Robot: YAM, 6 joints.
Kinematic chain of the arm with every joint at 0, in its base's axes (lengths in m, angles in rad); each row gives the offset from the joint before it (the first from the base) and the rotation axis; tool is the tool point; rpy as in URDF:
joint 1: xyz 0 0 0.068 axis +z
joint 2: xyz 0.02 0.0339 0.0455 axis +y
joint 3: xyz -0.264 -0.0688 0 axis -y
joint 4: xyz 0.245 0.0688 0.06 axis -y
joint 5: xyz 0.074 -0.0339 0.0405 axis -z
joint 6: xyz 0.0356 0 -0.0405 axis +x
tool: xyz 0 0 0 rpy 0 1.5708 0
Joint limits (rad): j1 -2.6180..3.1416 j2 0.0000..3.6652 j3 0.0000..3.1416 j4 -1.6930..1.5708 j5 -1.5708..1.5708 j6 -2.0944..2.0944
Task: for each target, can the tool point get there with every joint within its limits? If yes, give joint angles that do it. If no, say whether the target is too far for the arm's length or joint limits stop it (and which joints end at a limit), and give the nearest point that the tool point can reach.
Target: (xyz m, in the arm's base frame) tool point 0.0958 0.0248 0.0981
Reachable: yes | joints 0.2223 1.1987 0.2986 -0.8956 -0.0865 1.6298
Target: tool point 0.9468 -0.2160 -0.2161
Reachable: no: too far | nearest point 0.5960 -0.1360 -0.0914 | short by 0.381 m
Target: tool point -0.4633 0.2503 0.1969
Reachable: yes | joints 2.6002 2.3894 1.6210 1.0746 -0.7483 -0.9733
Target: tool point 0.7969 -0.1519 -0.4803
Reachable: no: too far | nearest point 0.5190 -0.0989 -0.2481 | short by 0.366 m
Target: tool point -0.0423 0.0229 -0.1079
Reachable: yes | joints -0.2125 3.3842 0.4393 0.3032 -0.3864 -1.6341
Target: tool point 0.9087 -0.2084 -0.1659
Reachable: no: too far | nearest point 0.6028 -0.1382 -0.0698 | short by 0.328 m
